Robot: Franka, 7 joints.
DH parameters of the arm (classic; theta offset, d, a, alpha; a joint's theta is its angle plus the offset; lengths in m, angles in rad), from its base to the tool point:
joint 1: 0 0.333 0 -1.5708
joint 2: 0 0 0 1.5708
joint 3: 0 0.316 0.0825 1.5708
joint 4: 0 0 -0.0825 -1.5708
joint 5: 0 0.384 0 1.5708
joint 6: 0 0 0.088 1.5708
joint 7: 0 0.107 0 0
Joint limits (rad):
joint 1: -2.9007..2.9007
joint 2: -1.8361..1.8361
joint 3: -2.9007..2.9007
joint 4: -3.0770..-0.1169
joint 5: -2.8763..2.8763
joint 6: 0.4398..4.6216
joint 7: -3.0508..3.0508
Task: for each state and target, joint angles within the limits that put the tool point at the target. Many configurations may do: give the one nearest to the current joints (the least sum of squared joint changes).
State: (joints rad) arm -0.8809 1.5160 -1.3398 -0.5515 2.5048 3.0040 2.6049
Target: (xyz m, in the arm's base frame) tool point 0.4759 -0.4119 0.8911
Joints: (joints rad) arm -0.4777 0.8513 -1.4707 -0.2090 2.4428 2.8096 2.6049
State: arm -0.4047 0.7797 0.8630 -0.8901 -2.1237 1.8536 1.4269
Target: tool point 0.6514 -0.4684 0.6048
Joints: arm -0.8097 0.9327 0.7107 -0.6337 -2.1842 1.9830 1.4269
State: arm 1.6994 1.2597 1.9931 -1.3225 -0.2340 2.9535 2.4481
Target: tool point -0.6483 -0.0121 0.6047
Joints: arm 2.0267 1.2412 1.8300 -1.7659 -0.2310 2.8416 2.4481
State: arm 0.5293 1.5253 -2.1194 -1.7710 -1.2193 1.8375 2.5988
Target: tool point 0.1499 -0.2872 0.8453
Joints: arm 0.3675 1.2397 -2.4059 -1.9113 -1.2162 1.8044 2.5988
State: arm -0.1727 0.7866 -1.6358 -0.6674 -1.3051 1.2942 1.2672
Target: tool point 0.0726 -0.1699 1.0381
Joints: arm -0.1638 0.4145 -1.8881 -0.4581 -1.3382 0.9036 1.2672
